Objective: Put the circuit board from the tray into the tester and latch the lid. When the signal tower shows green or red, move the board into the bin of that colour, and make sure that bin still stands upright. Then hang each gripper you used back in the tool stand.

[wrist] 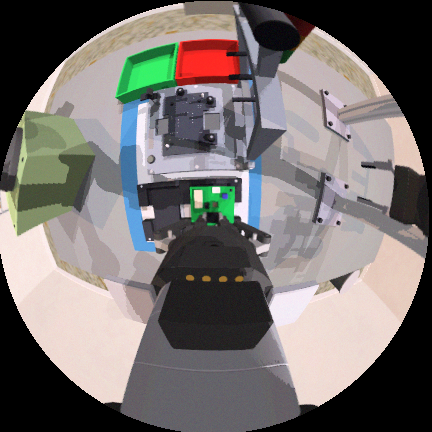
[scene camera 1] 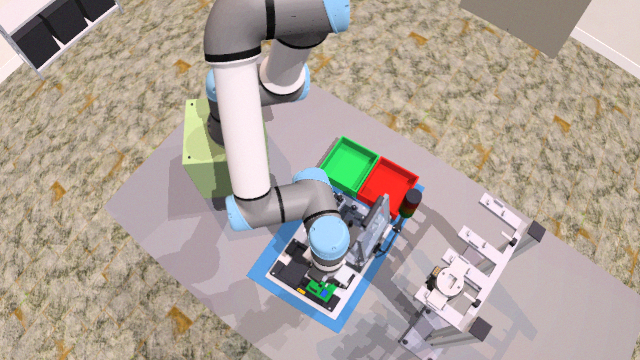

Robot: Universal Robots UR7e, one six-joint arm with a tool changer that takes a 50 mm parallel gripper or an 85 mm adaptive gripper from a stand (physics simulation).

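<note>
The green circuit board is held level above the right part of the black tray. My gripper is shut on the board; its fingertips are partly hidden. The tester stands behind the tray, its dark nest without a board. Its lid stands open on the right side. The signal tower shows no bright lamp. The green bin and red bin stand upright, side by side. The tool stand holds another gripper.
The raised lid and the signal tower stand tall right of the tester. Tool stand posts and base plates are farther right. The green robot pedestal is at the left. A blue mat lies under the tester and tray.
</note>
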